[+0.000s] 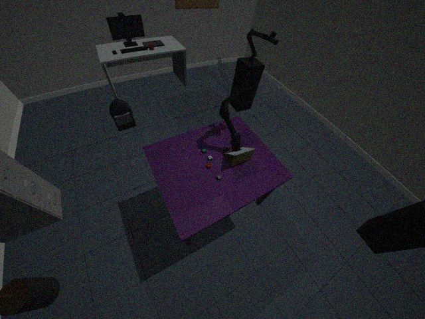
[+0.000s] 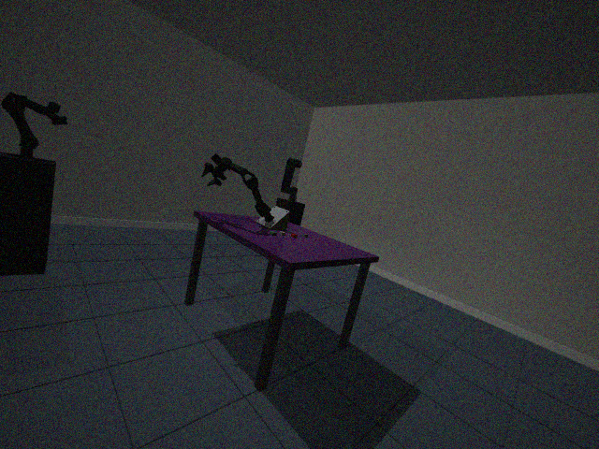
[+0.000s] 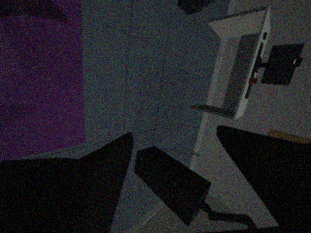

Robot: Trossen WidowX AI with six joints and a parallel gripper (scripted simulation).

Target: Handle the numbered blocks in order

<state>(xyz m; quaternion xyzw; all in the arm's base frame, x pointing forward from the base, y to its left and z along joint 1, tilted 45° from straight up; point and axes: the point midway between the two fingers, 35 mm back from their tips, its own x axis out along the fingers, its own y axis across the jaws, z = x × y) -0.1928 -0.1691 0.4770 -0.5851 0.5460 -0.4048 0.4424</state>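
The red block lies 510 mm to the left of my gripper tip, 490 mm ahead of it and 230 mm below it. Round my gripper tip: green block (460 mm ahead, 340 mm to the left, 230 mm below); white block (440 mm to the left, 440 mm ahead, 230 mm below); grey block (650 mm to the left, 460 mm ahead, 230 mm below).
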